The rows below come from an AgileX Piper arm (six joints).
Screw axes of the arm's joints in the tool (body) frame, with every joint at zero. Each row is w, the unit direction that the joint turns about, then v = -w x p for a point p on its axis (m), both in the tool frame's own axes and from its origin. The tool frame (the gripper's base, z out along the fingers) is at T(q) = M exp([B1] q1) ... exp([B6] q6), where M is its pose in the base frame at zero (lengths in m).
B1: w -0.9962 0 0.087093 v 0 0.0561 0
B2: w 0 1 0 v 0.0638 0 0.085
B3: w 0 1 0 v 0.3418 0 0.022
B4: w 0 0 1 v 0 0 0
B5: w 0 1 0 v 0.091 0 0
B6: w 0 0 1 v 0 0 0
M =
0.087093 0 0.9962 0.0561
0 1 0 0
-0.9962 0 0.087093 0.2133
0 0 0 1
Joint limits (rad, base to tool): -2.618..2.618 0..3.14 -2.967..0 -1.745..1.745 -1.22..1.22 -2.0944..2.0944
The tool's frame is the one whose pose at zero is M.
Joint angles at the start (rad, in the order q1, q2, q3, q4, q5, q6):
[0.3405, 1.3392, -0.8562, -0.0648, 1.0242, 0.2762]
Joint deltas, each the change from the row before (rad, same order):
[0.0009, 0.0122, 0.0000, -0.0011, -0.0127, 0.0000]
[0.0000, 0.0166, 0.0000, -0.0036, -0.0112, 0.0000]
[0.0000, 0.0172, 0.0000, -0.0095, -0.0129, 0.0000]
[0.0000, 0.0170, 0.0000, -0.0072, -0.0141, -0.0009]
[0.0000, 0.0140, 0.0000, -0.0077, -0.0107, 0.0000]
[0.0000, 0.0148, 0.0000, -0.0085, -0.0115, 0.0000]
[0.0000, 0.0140, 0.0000, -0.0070, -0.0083, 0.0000]
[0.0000, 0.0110, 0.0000, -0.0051, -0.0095, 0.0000]
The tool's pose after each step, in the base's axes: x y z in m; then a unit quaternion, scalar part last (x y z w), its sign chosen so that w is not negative. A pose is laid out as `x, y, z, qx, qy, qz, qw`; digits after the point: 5 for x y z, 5 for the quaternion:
0.21732, 0.07183, 0.23799, -0.04779, 0.99557, -0.00483, 0.08083
0.22013, 0.07257, 0.23434, -0.04906, 0.99567, -0.00695, 0.07867
0.22324, 0.07296, 0.23054, -0.05184, 0.99556, -0.01130, 0.07780
0.22631, 0.07354, 0.22674, -0.05463, 0.99541, -0.01445, 0.07726
0.22876, 0.07385, 0.22357, -0.05707, 0.99527, -0.01784, 0.07660
0.23133, 0.07416, 0.22018, -0.05982, 0.99508, -0.02147, 0.07602
0.23348, 0.07443, 0.21691, -0.06218, 0.99500, -0.02486, 0.07410
0.23537, 0.07476, 0.21435, -0.06403, 0.99484, -0.02684, 0.07394

